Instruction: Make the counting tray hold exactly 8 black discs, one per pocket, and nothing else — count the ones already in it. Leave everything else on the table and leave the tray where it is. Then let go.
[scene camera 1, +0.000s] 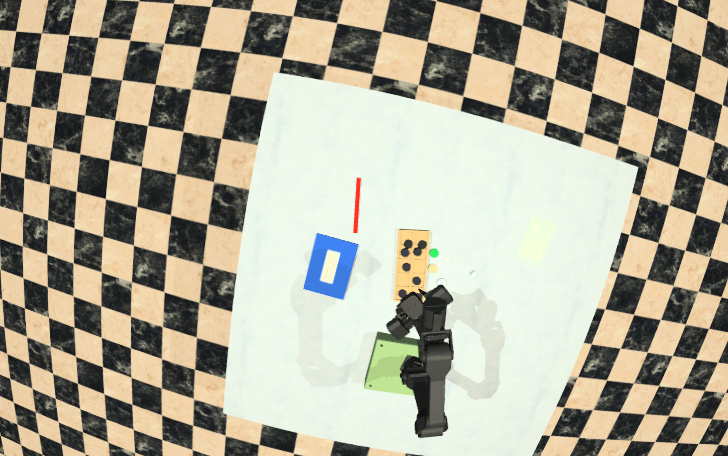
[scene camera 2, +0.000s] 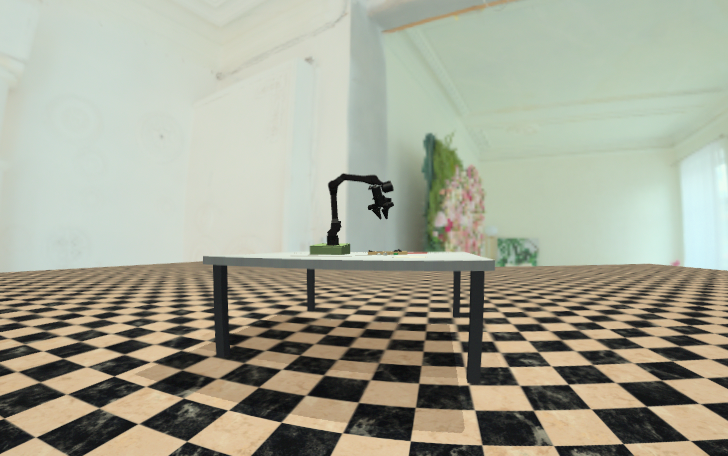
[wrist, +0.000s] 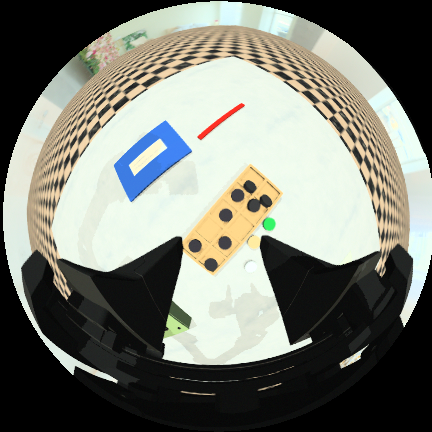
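Observation:
The counting tray (scene camera 1: 413, 230) (scene camera 2: 376, 252) (wrist: 210, 229) is tan, with two columns of pockets. In the wrist view black discs sit at the near left (wrist: 195, 245), near right (wrist: 211, 264), second row right (wrist: 225, 243) and third row left (wrist: 225, 215). The second row left and third row right pockets are empty. Several black discs crowd the far end; two of them (wrist: 249, 186) (wrist: 265, 201) look tilted close to their neighbours. My gripper (scene camera 1: 427, 293) (scene camera 2: 383, 217) (wrist: 221, 241) is open and empty, high above the tray's near end, hiding part of it in the first scene view.
A green disc (scene camera 1: 434, 252) (wrist: 269, 224), a tan disc (scene camera 1: 433, 268) (wrist: 254, 242) and a white disc (scene camera 1: 441, 281) (wrist: 251, 266) lie beside the tray. A blue frame (scene camera 1: 315, 268) (wrist: 177, 145), a red stick (scene camera 1: 357, 205) (wrist: 221, 121) and a pale card (scene camera 1: 536, 240) lie farther off.

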